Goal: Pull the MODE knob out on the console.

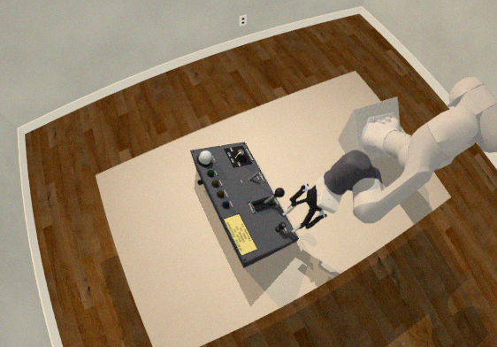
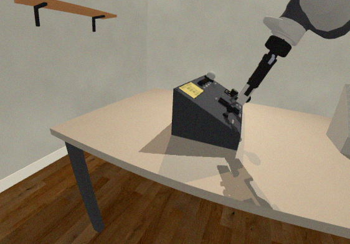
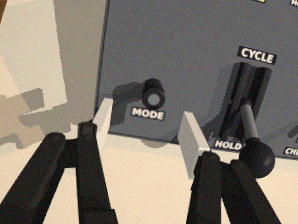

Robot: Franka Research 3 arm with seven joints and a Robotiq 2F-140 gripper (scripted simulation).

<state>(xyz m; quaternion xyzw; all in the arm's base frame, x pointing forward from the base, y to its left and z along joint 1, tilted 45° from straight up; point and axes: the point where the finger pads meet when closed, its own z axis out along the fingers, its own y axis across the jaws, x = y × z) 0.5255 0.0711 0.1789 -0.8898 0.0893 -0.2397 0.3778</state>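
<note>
My gripper is now 70 mm above the black mode knob and 40 mm short of it. Round my hand: cycle lever: 130 mm to the right, 60 mm below, 20 mm ahead; then dark grey console: 180 mm to the right, 100 mm below, 80 mm ahead; then check toggle: 240 mm to the right, 80 mm below, 50 mm ahead.
</note>
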